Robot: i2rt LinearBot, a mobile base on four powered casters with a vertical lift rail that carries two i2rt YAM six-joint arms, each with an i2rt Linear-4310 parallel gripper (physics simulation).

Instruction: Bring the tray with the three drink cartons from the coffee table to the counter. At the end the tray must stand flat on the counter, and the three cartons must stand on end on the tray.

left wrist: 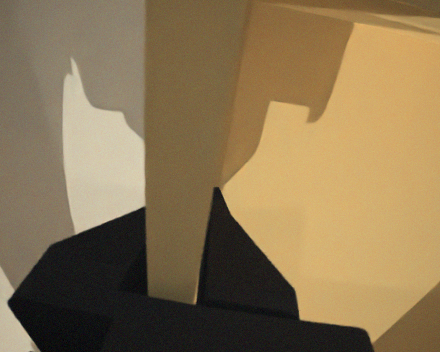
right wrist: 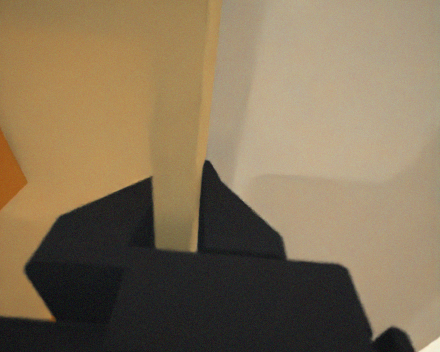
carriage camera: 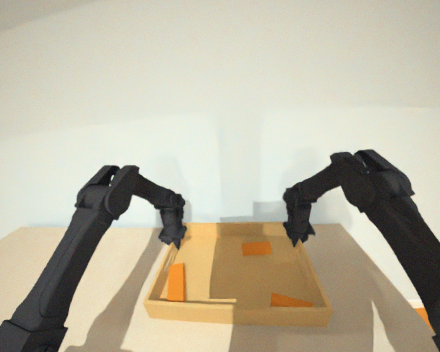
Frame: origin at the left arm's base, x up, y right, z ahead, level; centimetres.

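Where they show: left gripper, fingertip midpoint: (carriage camera: 177,249); right gripper, fingertip midpoint: (carriage camera: 295,246).
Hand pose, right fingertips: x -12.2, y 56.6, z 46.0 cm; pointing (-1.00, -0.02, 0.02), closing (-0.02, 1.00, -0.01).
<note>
After its pixels a point has its place.
The tan wooden tray (carriage camera: 237,276) {x -13.0, y 32.8, z 33.6 cm} rests on the beige table top. Three orange cartons are in it: one along the left wall (carriage camera: 176,282) {x -9.7, y 12.8, z 28.7 cm}, one at the back (carriage camera: 256,248) {x -10.3, y 40.6, z 43.6 cm}, and one at the front right (carriage camera: 290,301) {x -9.1, y 47.5, z 22.9 cm}. They look to be lying down, not on end. My left gripper (carriage camera: 174,241) {x -13.0, y 7.6, z 45.9 cm} is shut on the tray's left wall near the back corner. The left wrist view shows that wall (left wrist: 180,140) pinched between the fingers (left wrist: 174,216) {x -13.0, y 7.6, z 45.9 cm}. My right gripper (carriage camera: 298,239) {x -12.2, y 56.6, z 46.0 cm} is shut on the right wall, which the right wrist view shows (right wrist: 180,122) {x -6.0, y 56.9, z 51.6 cm} between the fingers (right wrist: 177,181) {x -12.2, y 56.6, z 46.0 cm}.
A pale wall rises just behind the table's back edge (carriage camera: 218,157) {x 20.6, y 26.5, z 66.5 cm}. The table top (carriage camera: 96,279) {x -13.5, y -20.1, z 31.0 cm} extends to the left and right of the tray. Each side wall of the tray has a handle slot (carriage camera: 168,262) {x -7.6, y 8.1, z 34.8 cm}.
</note>
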